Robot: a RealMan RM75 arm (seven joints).
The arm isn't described. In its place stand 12 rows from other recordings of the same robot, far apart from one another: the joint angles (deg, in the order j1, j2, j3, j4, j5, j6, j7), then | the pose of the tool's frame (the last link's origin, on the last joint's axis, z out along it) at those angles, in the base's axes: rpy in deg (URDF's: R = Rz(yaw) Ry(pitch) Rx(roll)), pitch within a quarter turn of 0, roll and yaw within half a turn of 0; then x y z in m.
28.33, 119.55, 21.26, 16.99, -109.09, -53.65, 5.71 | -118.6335, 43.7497, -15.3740, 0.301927, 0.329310, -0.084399
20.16, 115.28, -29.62, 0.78, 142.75, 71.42, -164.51 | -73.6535, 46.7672, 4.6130, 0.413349, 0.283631, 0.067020
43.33, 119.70, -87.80, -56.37, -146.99, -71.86, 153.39 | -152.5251, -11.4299, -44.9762, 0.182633, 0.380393, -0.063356
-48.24, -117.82, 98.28, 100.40, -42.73, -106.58, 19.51 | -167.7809, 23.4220, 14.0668, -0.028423, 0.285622, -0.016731
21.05, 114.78, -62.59, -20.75, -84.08, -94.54, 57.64 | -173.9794, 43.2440, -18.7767, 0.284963, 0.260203, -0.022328
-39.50, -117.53, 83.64, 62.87, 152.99, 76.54, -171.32 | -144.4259, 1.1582, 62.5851, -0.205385, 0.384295, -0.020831
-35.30, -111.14, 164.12, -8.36, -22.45, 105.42, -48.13 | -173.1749, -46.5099, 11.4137, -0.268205, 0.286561, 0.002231
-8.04, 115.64, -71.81, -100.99, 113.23, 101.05, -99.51 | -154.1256, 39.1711, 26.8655, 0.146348, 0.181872, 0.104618
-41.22, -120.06, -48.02, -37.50, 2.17, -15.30, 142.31 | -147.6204, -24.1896, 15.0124, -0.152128, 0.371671, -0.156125
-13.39, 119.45, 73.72, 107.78, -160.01, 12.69, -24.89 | -106.4615, 25.8047, -5.0961, 0.174752, 0.293553, 0.060612
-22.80, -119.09, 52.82, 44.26, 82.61, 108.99, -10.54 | -127.1408, -18.6005, -65.5081, -0.205872, 0.284306, 0.037912
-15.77, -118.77, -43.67, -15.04, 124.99, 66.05, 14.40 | -93.7211, -27.1632, 1.0501, -0.356917, 0.284107, -0.023187
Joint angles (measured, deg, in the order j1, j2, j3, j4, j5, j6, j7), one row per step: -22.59 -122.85 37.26 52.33 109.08 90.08 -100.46; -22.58 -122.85 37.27 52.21 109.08 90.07 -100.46; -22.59 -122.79 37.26 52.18 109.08 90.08 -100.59; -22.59 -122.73 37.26 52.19 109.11 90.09 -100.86; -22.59 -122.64 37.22 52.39 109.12 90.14 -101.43; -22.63 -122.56 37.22 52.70 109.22 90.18 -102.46; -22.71 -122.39 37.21 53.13 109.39 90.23 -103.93; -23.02 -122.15 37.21 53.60 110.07 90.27 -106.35; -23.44 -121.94 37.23 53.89 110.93 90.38 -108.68; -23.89 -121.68 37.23 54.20 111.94 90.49 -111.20; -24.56 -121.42 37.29 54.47 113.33 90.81 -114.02; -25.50 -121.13 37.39 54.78 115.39 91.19 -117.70; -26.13 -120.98 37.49 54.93 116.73 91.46 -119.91; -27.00 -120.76 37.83 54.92 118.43 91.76 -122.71; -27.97 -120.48 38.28 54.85 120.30 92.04 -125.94; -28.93 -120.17 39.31 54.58 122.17 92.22 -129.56; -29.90 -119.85 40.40 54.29 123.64 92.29 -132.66; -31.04 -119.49 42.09 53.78 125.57 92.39 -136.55
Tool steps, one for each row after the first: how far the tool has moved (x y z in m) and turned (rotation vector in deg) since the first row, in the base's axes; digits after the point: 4 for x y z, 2 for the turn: -0.0002 -0.0002 -0.0004 -0.07 -0.07 0.07; -0.0004 -0.0001 -0.0001 -0.12 -0.10 0.17; -0.0006 -0.0001 0.0003 -0.23 -0.16 0.37; -0.0007 0.0002 0.0016 -0.31 -0.27 0.69; -0.0004 0.0008 0.0029 -0.60 -0.48 1.27; -0.0001 0.0017 0.0051 -0.99 -0.70 2.10; 0.0004 0.0033 0.0071 -1.99 -0.92 3.52; 0.0011 0.0049 0.0080 -3.22 -1.08 4.88; 0.0016 0.0066 0.0092 -4.51 -1.15 6.43; 0.0029 0.0085 0.0094 -6.30 -1.08 8.01; 0.0046 0.0110 0.0091 -8.70 -0.76 10.21; 0.0058 0.0126 0.0084 -10.23 -0.48 11.53; 0.0077 0.0146 0.0067 -12.33 -0.01 13.21; 0.0096 0.0169 0.0050 -14.63 0.56 15.27; 0.0116 0.0188 0.0015 -17.36 1.32 17.63; 0.0144 0.0212 -0.0015 -19.59 2.15 19.51; 0.0173 0.0232 -0.0065 -22.58 3.52 22.02
